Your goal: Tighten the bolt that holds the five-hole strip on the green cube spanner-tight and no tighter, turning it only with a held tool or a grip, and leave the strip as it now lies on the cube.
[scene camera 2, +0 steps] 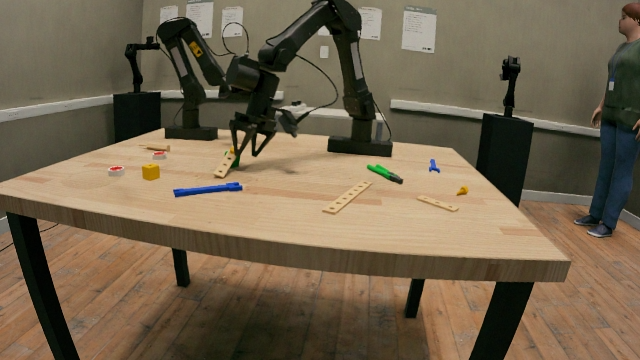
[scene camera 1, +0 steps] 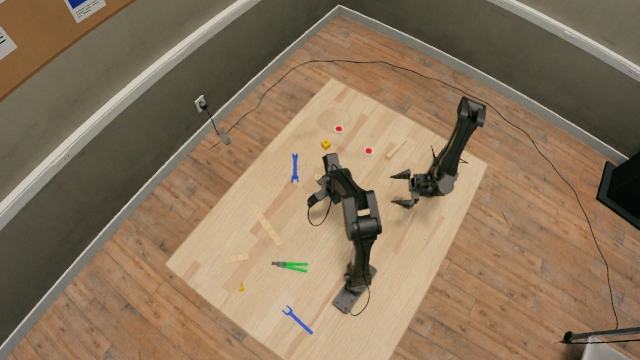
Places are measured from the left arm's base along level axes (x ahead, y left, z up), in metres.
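Pixels of known places: left gripper, fingertip midpoint: point(scene camera 2: 245, 156); right gripper, fingertip midpoint: point(scene camera 2: 245, 94) point(scene camera 1: 390, 189); left arm's base, link origin: point(scene camera 2: 360, 143) point(scene camera 1: 355, 286); right arm's base, link origin: point(scene camera 2: 190, 130).
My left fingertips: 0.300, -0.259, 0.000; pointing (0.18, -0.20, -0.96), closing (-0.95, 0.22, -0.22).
Ahead of a thing's pixels: the offset from my left fingertips to its top centre, as dx, dy, dz.
The five-hole strip point(scene camera 1: 317, 177) point(scene camera 2: 225, 164) lies tilted against or on the green cube @(-0.002, -0.038, +0.010) point(scene camera 2: 236, 160), its near end low toward the table in scene camera 2. A bit of the yellow bolt @(+0.001, -0.034, +0.020) point(scene camera 2: 232, 149) shows at the strip's upper end; the left fingers partly hide it. My left gripper point(scene camera 2: 245, 152) is open and points down at the cube, one finger beside the bolt; no gap between bolt and finger can be made out. In scene camera 1 the left arm hides the cube and bolt. My right gripper point(scene camera 1: 393, 189) is open and empty, apart from the strip.
A blue spanner @(+0.195, -0.007, -0.019) point(scene camera 1: 295, 168) point(scene camera 2: 207, 189) lies near the strip. A yellow cube @(+0.157, -0.179, +0.001) point(scene camera 1: 326, 144) point(scene camera 2: 150, 171), two red-white discs @(+0.162, -0.287, -0.014) point(scene camera 1: 338, 129) @(-0.013, -0.273, -0.014) point(scene camera 1: 368, 151) and a wooden tool @(-0.107, -0.371, -0.009) point(scene camera 1: 396, 149) lie beyond. Green pliers @(-0.054, +0.334, -0.017) point(scene camera 1: 292, 266), another blue spanner @(-0.208, +0.481, -0.021) point(scene camera 1: 297, 320), strips @(+0.126, +0.267, -0.024) point(scene camera 1: 266, 225) @(+0.122, +0.444, -0.024) point(scene camera 1: 236, 258) and a yellow bolt @(+0.036, +0.514, -0.011) point(scene camera 1: 241, 287) lie elsewhere.
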